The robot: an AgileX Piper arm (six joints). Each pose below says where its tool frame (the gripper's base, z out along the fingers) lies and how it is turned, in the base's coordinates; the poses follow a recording.
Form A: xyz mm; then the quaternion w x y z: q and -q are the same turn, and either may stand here.
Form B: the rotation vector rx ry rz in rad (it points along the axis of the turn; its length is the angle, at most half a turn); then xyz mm. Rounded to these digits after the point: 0 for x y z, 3 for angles.
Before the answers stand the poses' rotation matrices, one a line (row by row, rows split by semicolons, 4 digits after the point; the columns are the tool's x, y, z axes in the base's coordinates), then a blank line. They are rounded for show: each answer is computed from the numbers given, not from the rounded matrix.
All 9 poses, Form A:
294 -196 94 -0.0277 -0.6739 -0.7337 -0.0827
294 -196 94 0.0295 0.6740 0.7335 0.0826
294 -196 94 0.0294 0.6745 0.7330 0.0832
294 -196 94 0.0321 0.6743 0.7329 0.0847
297 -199 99 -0.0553 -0.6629 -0.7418 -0.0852
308 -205 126 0.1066 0.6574 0.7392 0.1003
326 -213 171 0.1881 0.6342 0.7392 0.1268
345 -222 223 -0.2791 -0.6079 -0.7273 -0.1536
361 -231 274 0.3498 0.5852 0.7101 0.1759
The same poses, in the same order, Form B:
-0.0902 0.9842 0.1521; 0.9934 0.0781 0.0840; 0.0708 0.1587 -0.9848
-0.0897 0.9839 0.1546; 0.9936 0.0778 0.0814; 0.0681 0.1609 -0.9846
-0.0884 0.9839 0.1553; 0.9937 0.0763 0.0823; 0.0691 0.1616 -0.9844
-0.0886 0.9829 0.1613; 0.9938 0.0763 0.0809; 0.0672 0.1674 -0.9836
-0.1150 0.9740 0.1950; 0.9929 0.1066 0.0531; 0.0309 0.1997 -0.9794
-0.1129 0.9505 0.2895; 0.9933 0.1155 0.0081; -0.0257 0.2884 -0.9572
-0.1249 0.8898 0.4389; 0.9852 0.1635 -0.0511; -0.1172 0.4260 -0.8971
-0.1051 0.7985 0.5927; 0.9700 0.2137 -0.1159; -0.2192 0.5628 -0.7970
-0.0704 0.7080 0.7027; 0.9542 0.2532 -0.1596; -0.2909 0.6592 -0.6934

2.081 2.265 0.255 294 -196 94
2.079 2.262 0.255 294 -196 94
2.080 2.261 0.257 294 -196 94
2.076 2.257 0.261 294 -196 94
2.012 2.252 0.259 297 -199 99
1.936 2.177 0.295 308 -205 126
1.784 2.080 0.357 326 -213 171
1.631 1.951 0.412 345 -222 223
1.516 1.840 0.456 361 -231 274

